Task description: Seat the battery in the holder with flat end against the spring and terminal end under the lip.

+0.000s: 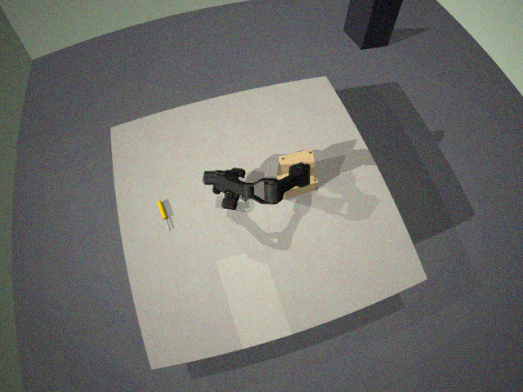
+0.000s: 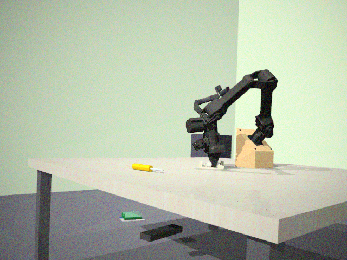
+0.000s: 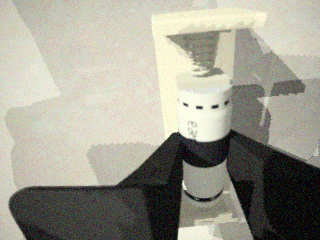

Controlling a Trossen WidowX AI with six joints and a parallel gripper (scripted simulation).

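The battery lies 1 cm above my gripper tip. From my gripper tip the other things lie so: yellow-handled screwdriver (35 cm ahead, 2 cm to the right); then black box (37 cm ahead, 19 cm below, 9 cm to the left).
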